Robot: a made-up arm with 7 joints. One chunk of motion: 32 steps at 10 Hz.
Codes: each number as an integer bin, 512 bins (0 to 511) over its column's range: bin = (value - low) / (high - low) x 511, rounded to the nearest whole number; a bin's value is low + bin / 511 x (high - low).
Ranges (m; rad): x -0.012..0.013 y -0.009..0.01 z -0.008..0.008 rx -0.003..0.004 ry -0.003..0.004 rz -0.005..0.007
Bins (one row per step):
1: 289 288 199 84 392 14
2: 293 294 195 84 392 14
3: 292 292 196 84 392 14
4: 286 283 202 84 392 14
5: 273 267 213 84 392 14
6: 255 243 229 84 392 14
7: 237 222 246 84 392 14
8: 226 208 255 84 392 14
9: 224 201 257 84 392 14
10: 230 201 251 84 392 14
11: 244 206 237 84 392 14
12: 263 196 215 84 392 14
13: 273 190 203 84 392 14
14: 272 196 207 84 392 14
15: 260 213 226 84 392 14
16: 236 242 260 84 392 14
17: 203 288 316 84 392 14
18: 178 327 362 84 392 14
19: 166 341 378 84 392 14
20: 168 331 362 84 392 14
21: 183 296 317 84 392 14
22: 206 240 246 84 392 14
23: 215 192 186 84 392 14
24: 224 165 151 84 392 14
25: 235 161 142 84 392 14
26: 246 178 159 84 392 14
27: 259 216 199 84 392 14
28: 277 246 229 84 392 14
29: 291 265 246 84 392 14
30: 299 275 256 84 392 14
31: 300 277 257 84 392 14
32: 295 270 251 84 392 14
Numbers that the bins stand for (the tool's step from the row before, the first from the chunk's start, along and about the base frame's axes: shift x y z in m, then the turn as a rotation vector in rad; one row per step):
1: 0.00214 0.00171 -0.00177 -0.00185 0.00237 -0.00467
2: 0.00233 0.00193 -0.00189 -0.00185 0.00237 -0.00467
3: 0.00229 0.00186 -0.00186 -0.00185 0.00237 -0.00467
4: 0.00199 0.00152 -0.00168 -0.00185 0.00237 -0.00467
5: 0.00136 0.00093 -0.00133 -0.00185 0.00237 -0.00467
6: 0.00048 0.00004 -0.00083 -0.00185 0.00237 -0.00467
7: -0.00041 -0.00075 -0.00030 -0.00185 0.00237 -0.00467
8: -0.00094 -0.00127 -0.00002 -0.00185 0.00237 -0.00467
9: -0.00104 -0.00153 0.00005 -0.00185 0.00237 -0.00467
10: -0.00075 -0.00153 -0.00014 -0.00185 0.00237 -0.00467
11: -0.00006 -0.00134 -0.00058 -0.00185 0.00237 -0.00467
12: 0.00087 -0.00171 -0.00127 -0.00185 0.00237 -0.00467
13: 0.00136 -0.00194 -0.00164 -0.00185 0.00237 -0.00467
14: 0.00131 -0.00171 -0.00152 -0.00185 0.00237 -0.00467
15: 0.00072 -0.00108 -0.00092 -0.00185 0.00237 -0.00467
16: -0.00045 0.00000 0.00014 -0.00185 0.00237 -0.00467
17: -0.00207 0.00171 0.00189 -0.00185 0.00237 -0.00467
18: -0.00329 0.00316 0.00333 -0.00185 0.00237 -0.00467
19: -0.00388 0.00368 0.00384 -0.00185 0.00237 -0.00467
20: -0.00378 0.00331 0.00333 -0.00185 0.00237 -0.00467
21: -0.00305 0.00201 0.00193 -0.00185 0.00237 -0.00467
22: -0.00192 -0.00008 -0.00030 -0.00185 0.00237 -0.00467
23: -0.00148 -0.00186 -0.00218 -0.00185 0.00237 -0.00467
24: -0.00104 -0.00286 -0.00327 -0.00185 0.00237 -0.00467
25: -0.00050 -0.00301 -0.00355 -0.00185 0.00237 -0.00467
26: 0.00004 -0.00238 -0.00302 -0.00185 0.00237 -0.00467
27: 0.00067 -0.00097 -0.00177 -0.00185 0.00237 -0.00467
28: 0.00155 0.00015 -0.00083 -0.00185 0.00237 -0.00467
29: 0.00224 0.00085 -0.00030 -0.00185 0.00237 -0.00467
30: 0.00263 0.00123 0.00002 -0.00185 0.00237 -0.00467
31: 0.00268 0.00130 0.00005 -0.00185 0.00237 -0.00467
32: 0.00243 0.00104 -0.00014 -0.00185 0.00237 -0.00467

